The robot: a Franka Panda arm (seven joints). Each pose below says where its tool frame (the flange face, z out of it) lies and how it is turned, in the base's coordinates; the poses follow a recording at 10 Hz.
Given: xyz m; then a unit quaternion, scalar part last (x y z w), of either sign.
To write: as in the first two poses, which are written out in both.
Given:
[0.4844, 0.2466, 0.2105, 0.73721, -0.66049, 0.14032, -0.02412]
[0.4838, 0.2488, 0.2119, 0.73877, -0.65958, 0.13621, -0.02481]
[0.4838, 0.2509, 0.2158, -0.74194, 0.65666, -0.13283, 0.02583]
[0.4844, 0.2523, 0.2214, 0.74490, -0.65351, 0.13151, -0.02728]
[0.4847, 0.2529, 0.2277, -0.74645, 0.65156, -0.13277, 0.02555]
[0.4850, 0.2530, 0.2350, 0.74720, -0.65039, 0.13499, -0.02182]
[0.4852, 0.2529, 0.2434, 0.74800, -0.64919, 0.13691, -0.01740]
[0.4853, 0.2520, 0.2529, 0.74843, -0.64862, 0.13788, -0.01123]
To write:
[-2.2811, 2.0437, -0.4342, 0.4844, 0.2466, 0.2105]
[-2.2850, 2.0400, -0.4213, 0.4838, 0.2488, 0.2119]
[-2.2933, 2.0297, -0.4106, 0.4838, 0.2509, 0.2158]
[-2.3004, 2.0182, -0.4061, 0.4844, 0.2523, 0.2214]
[-2.3076, 2.0143, -0.4105, 0.4847, 0.2529, 0.2277]
[-2.3153, 2.0153, -0.4183, 0.4850, 0.2530, 0.2350]
[-2.3242, 2.0172, -0.4254, 0.4852, 0.2529, 0.2434]
[-2.3346, 2.0233, -0.4301, 0.4853, 0.2520, 0.2529]

